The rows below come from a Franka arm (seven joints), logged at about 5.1 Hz.
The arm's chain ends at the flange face. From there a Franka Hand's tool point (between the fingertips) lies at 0.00 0.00 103.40 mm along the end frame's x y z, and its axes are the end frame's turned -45 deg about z.
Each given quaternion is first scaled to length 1.
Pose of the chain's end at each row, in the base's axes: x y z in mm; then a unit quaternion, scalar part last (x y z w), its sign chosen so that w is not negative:
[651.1 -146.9 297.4 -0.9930 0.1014 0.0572 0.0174]
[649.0 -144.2 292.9 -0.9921 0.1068 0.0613 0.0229]
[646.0 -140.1 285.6 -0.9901 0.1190 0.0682 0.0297]
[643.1 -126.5 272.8 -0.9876 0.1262 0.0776 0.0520]
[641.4 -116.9 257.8 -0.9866 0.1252 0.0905 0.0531]
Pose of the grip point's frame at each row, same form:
[639.7 -142.1 194.7 -0.9563 -0.2863 0.0462 0.0380]
[636.9 -138.1 190.4 -0.9575 -0.2810 0.0479 0.0446]
[632.8 -132.3 183.3 -0.9603 -0.2690 0.0516 0.0535]
[628.6 -113.9 171.2 -0.9607 -0.2613 0.0518 0.0777]
[624.3 -103.7 156.7 -0.9594 -0.2619 0.0633 0.0837]

